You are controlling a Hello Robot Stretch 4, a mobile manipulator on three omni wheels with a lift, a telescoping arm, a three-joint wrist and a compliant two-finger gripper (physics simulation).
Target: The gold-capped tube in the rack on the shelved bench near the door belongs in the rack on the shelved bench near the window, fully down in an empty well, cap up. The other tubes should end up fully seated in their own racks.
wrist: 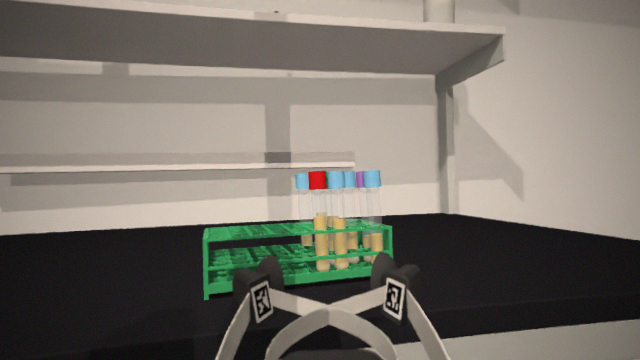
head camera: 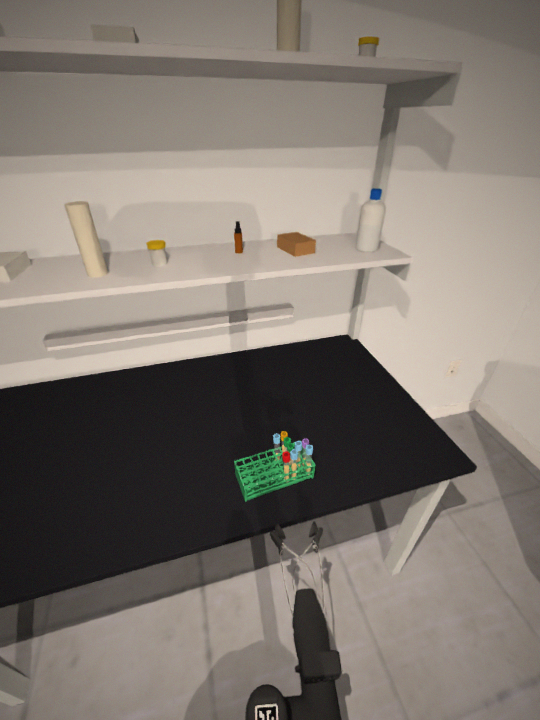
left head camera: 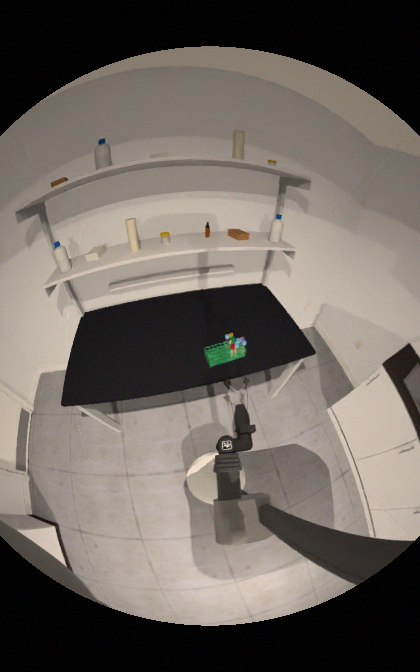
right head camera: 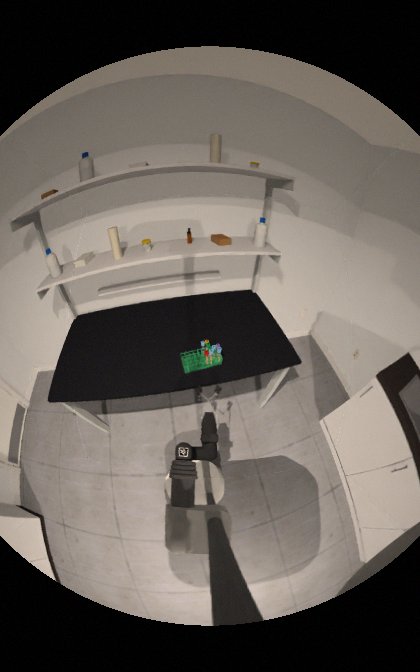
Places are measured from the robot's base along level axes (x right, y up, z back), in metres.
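Where they show: gripper, fingertip midpoint: [wrist: 326, 275] [head camera: 295, 523] [left head camera: 235, 377] [right head camera: 207, 384]; robot's base at its link origin: [left head camera: 214, 476] [right head camera: 195, 483].
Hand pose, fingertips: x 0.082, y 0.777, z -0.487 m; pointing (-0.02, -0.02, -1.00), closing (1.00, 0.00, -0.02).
Observation:
Each offset is from my fingertips to the top centre of the thing. "*": to the spot under its first point. Level surfaces: height alone.
A green rack @[dx -0.036, dy +0.015, dz -0.159 m] [head camera: 279, 490] [left head camera: 215, 356] [right head camera: 192, 362] [wrist: 220, 288] stands near the black bench's front edge. Its tubes are upright at the right part. The gold-capped tube @[dx -0.006, dy +0.077, dz -0.203 m] [head camera: 284, 434] [left head camera: 230, 335] [right head camera: 206, 341] is at the back, beside a light-blue-capped tube @[* dx -0.030, dy +0.077, dz -0.196 m] [head camera: 276, 436] [wrist: 302, 181]; it does not show in the wrist view. A red-capped tube @[* dx -0.010, dy +0.075, dz -0.129 m] [head camera: 286, 457] [wrist: 317, 180] is in front, with green, purple @[dx +0.048, dy +0.077, dz -0.176 m] [head camera: 305, 443] and other light-blue caps near it. My gripper [head camera: 297, 530] [left head camera: 236, 383] [right head camera: 209, 390] [wrist: 326, 275] is open and empty, in front of the rack at the bench edge. The other rack does not show.
The black bench top @[dy -0.043 m] [head camera: 145, 453] [left head camera: 150, 345] has two shelves above it; the lower shelf @[dy +0.414 m] [head camera: 197, 270] bears a white bottle @[dx +0.299, dy +0.592, dz -0.683 m] [head camera: 370, 226], a brown box @[dx +0.064, dy +0.454, dz -0.682 m] [head camera: 296, 243] and a cream cylinder @[dx -0.501, dy +0.592, dz -0.502 m] [head camera: 87, 239]. White cabinets @[* dx +1.096, dy -0.313, dz +0.437 m] [left head camera: 372, 430] [right head camera: 367, 440] stand at the right.

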